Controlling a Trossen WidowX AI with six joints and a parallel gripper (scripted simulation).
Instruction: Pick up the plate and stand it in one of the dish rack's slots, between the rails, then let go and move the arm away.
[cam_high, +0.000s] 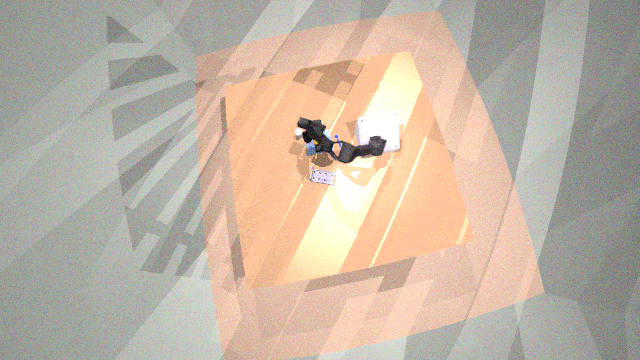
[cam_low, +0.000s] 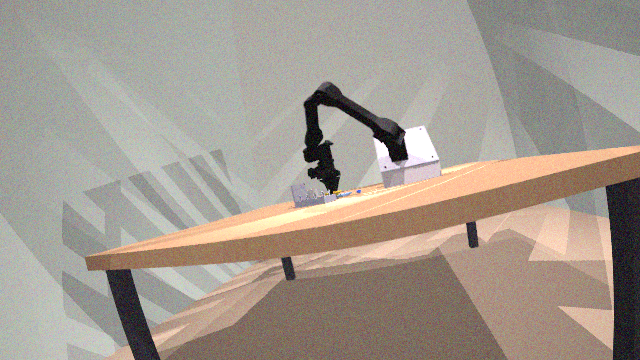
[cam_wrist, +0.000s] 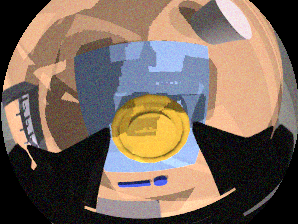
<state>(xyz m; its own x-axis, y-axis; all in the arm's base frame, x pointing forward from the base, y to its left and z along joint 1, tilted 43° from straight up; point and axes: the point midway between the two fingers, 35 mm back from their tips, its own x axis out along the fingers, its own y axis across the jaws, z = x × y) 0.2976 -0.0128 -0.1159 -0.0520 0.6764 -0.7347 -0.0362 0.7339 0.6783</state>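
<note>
Right now the yellow plate is right at my gripper tip. Also, from my gripper tip: light blue mat: 10 mm to the left, 10 mm below; small white cup: 110 mm ahead, 60 mm to the right, 10 mm above; blue utensil: 110 mm behind, 10 mm to the left, 10 mm below.
</note>
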